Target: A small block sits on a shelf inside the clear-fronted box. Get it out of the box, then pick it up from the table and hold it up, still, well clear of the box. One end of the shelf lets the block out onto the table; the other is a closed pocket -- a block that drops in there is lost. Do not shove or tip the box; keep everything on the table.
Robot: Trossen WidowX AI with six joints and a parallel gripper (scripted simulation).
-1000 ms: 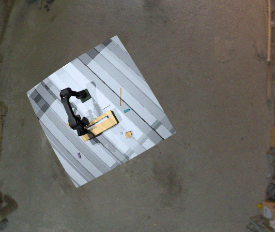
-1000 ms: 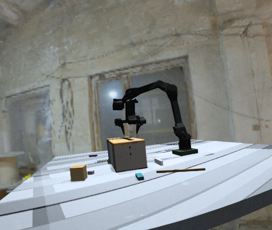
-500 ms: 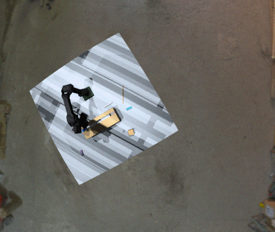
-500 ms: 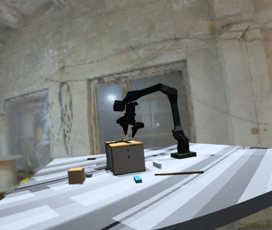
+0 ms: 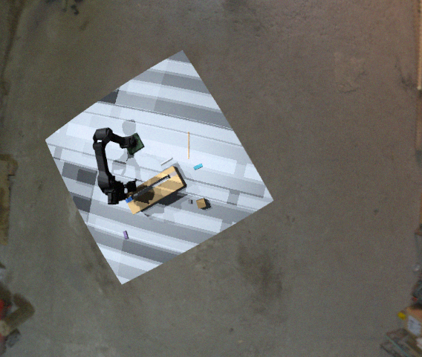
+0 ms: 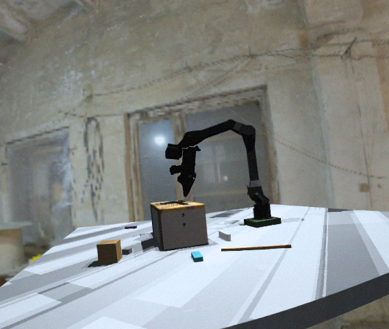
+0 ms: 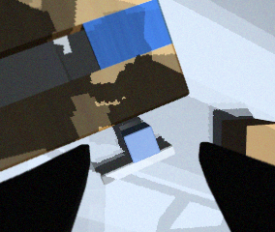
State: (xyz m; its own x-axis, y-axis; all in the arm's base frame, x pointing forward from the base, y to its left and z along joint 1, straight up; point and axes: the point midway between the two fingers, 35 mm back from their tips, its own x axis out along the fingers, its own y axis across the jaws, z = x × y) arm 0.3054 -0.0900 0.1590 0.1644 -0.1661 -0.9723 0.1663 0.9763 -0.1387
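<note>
Now: gripper tip 130 mm above the light blue block, 30 mm past it and 20 mm to the left of it. The rest, counted from my gripper tip: purple block 300 mm ahead, 180 mm to the right, 140 mm below; then box 160 mm to the left, 90 mm below, 20 mm ahead; then teal block 480 mm to the left, 140 mm below.
</note>
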